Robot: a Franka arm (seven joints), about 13 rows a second.
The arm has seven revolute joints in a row. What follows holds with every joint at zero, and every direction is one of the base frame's.
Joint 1 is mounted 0.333 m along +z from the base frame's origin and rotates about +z.
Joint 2 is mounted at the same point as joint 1 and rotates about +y.
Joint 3 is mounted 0.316 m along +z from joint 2 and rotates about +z.
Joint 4 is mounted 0.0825 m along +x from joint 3 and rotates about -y.
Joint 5 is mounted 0.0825 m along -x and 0.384 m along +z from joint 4 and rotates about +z.
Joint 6 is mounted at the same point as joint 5 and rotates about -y.
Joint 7 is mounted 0.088 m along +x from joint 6 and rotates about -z.
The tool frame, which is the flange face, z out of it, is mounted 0.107 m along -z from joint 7; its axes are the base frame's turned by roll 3.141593, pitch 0 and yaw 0 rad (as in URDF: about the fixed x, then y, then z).
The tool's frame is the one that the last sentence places.
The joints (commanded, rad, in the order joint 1, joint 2, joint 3, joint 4, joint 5, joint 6, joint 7), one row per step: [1.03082, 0.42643, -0.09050, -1.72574, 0.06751, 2.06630, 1.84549]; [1.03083, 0.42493, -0.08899, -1.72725, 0.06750, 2.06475, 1.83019]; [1.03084, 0.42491, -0.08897, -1.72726, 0.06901, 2.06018, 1.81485]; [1.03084, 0.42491, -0.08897, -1.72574, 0.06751, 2.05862, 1.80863]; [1.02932, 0.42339, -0.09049, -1.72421, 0.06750, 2.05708, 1.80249]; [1.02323, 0.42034, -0.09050, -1.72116, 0.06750, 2.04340, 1.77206]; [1.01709, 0.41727, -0.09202, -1.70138, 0.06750, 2.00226, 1.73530]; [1.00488, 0.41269, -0.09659, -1.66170, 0.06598, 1.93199, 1.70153]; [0.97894, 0.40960, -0.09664, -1.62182, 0.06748, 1.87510, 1.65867]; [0.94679, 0.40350, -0.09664, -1.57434, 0.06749, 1.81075, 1.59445]
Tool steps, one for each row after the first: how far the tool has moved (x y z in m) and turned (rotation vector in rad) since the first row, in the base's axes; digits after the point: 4 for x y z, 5 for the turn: [-0.0010, 0.0001, 0.0001, 0.00018, 0.00243, 0.01661]; [-0.0015, -0.0003, -0.0002, -0.00157, 0.00713, 0.03118]; [-0.0013, -0.0002, 0.0004, -0.00191, 0.00656, 0.03828]; [0.0003, -0.0011, 0.0019, -0.00051, 0.00561, 0.04158]; [0.0030, -0.0039, 0.0042, -0.00393, 0.01258, 0.06615]; [0.0066, -0.0063, 0.0119, -0.01470, 0.02714, 0.09669]; [0.0150, -0.0112, 0.0275, -0.03178, 0.04601, 0.11735]; [0.0288, -0.0193, 0.0434, -0.03543, 0.06143, 0.13592]; [0.0454, -0.0305, 0.0644, -0.03433, 0.07615, 0.17075]
